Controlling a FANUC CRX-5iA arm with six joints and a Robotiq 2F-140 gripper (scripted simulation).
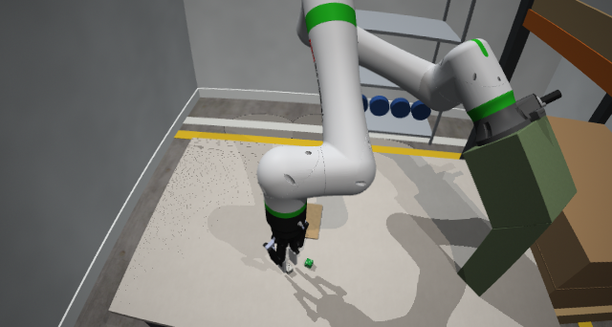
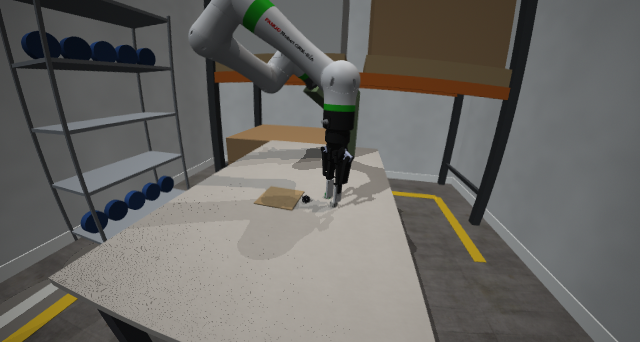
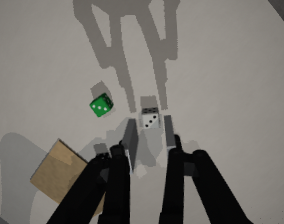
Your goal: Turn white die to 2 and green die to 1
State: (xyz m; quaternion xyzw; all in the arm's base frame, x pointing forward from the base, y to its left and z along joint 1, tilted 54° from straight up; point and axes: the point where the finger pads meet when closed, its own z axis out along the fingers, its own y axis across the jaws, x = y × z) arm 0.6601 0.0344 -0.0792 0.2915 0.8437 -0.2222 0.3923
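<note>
Right now my hand is 5 cm above the white die. The rest, counted from my hand: mat (19 cm to the right, 6 cm below, 4 cm behind); black die (9 cm to the right, 5 cm below, 2 cm behind); green die (6 cm behind, 5 cm below, 1 cm to the right).
</note>
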